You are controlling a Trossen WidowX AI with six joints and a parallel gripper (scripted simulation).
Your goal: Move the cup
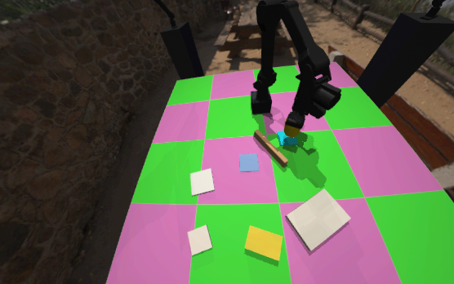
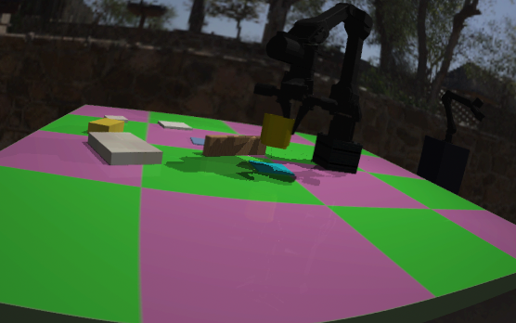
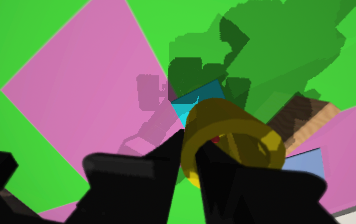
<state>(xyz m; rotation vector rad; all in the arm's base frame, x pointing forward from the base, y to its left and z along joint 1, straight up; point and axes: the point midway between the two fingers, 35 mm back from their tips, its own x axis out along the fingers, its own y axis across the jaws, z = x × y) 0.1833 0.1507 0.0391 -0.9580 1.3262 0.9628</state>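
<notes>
The teal pad is 10 cm below my gripper tip, 2 cm ahead of it and 1 cm to the right of it. Also, from my gripper tip: light blue pad (19 cm to the right, 18 cm ahead, 10 cm below); yellow cup (2 cm ahead, 1 cm to the right); wooden bar (10 cm to the right, 10 cm ahead, 7 cm below).
</notes>
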